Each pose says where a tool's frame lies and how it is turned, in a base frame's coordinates. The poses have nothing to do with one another.
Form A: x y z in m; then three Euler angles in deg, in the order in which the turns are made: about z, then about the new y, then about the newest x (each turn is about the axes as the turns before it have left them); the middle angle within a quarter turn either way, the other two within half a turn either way.
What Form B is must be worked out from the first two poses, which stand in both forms.
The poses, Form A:
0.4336, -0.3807, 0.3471, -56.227, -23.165, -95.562
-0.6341, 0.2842, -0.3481, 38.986, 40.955, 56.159
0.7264, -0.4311, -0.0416, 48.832, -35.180, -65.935
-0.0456, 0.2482, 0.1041, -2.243, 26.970, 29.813
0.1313, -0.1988, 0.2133, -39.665, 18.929, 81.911
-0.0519, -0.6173, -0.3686, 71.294, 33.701, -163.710
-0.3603, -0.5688, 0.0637, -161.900, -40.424, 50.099
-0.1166, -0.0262, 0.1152, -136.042, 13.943, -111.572
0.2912, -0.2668, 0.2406, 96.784, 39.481, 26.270
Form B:
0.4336, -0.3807, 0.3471, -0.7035, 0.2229, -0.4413, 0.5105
-0.6341, 0.2842, -0.3481, 0.3127, 0.4381, 0.1206, 0.8341
0.7264, -0.4311, -0.0416, -0.3675, -0.4453, 0.1808, 0.7962
-0.0456, 0.2482, 0.1041, 0.2545, 0.2204, -0.0784, 0.9384
0.1313, -0.1988, 0.2133, 0.6503, -0.1025, -0.3541, 0.6642
-0.0519, -0.6173, -0.3686, 0.7938, 0.5188, -0.3122, 0.0570
-0.3603, -0.5688, 0.0637, -0.2466, -0.4416, -0.8166, 0.2782
-0.1166, -0.0262, 0.1152, -0.2439, 0.7867, -0.4800, 0.3020
0.2912, -0.2668, 0.2406, -0.1039, 0.3783, 0.6344, 0.6660

